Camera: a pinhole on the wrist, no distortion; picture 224 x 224 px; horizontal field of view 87.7 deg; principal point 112.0 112.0 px. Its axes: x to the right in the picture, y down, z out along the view. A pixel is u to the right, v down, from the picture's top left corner.
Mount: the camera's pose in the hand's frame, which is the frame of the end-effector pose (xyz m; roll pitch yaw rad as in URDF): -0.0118 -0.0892 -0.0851 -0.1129 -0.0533 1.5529
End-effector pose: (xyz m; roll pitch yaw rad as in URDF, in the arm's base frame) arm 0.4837 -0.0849 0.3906 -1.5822 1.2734 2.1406
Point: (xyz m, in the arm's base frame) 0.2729 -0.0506 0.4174
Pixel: 91 85
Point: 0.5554 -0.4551 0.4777
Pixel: outside the picture
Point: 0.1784 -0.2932 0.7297
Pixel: 115 175
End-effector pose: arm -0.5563 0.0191 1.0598 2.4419 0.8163 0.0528
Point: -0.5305 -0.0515 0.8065
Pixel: outside the picture
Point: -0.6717 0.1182 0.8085
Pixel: 32 28
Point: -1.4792 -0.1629 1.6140
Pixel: outside the picture
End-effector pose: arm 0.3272 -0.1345 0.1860 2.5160 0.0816 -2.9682
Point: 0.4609 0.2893 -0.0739
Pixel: 171 137
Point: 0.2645 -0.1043 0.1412
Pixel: 210 34
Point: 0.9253 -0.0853 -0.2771
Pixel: 60 217
